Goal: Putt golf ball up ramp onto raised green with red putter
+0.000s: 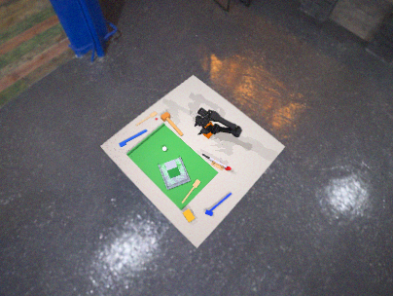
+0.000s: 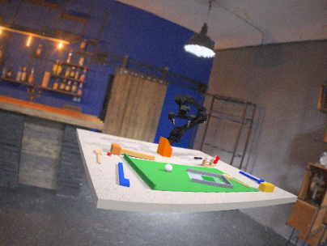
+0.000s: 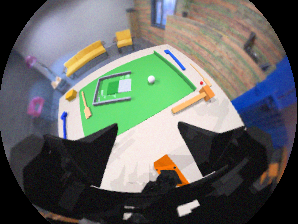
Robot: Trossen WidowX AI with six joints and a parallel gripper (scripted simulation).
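Right now my gripper tip is 29 cm to the right of the red putter and 19 cm above it. The rest, counted from my gripper tip: white golf ball (26 cm ahead, 22 cm below, 15 cm to the right); yellow block (52 cm ahead, 46 cm to the left, 23 cm below).
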